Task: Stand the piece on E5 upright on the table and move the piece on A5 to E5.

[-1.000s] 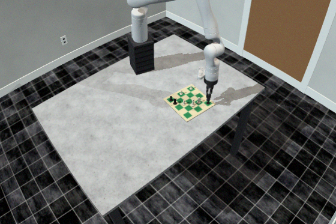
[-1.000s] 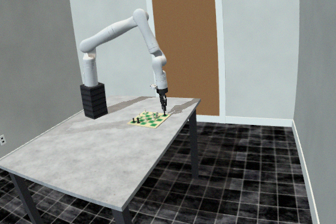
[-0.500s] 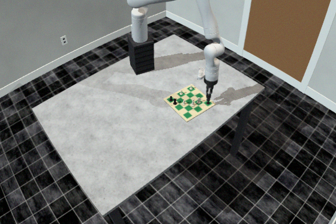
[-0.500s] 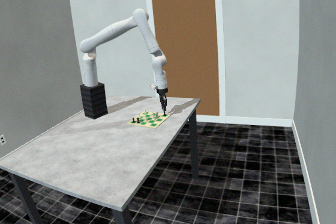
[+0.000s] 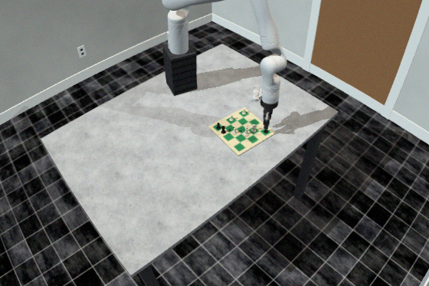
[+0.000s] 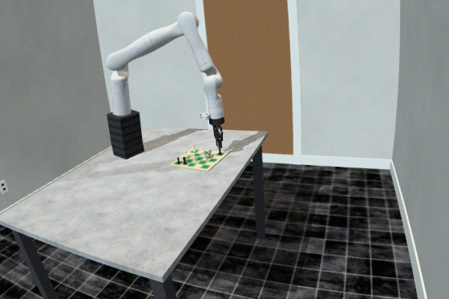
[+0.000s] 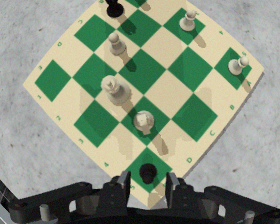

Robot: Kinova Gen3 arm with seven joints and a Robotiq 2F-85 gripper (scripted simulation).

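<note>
Now: hand 9 cm past the cream chessboard, 6 cm to the left of it and 6 cm above it.
</note>
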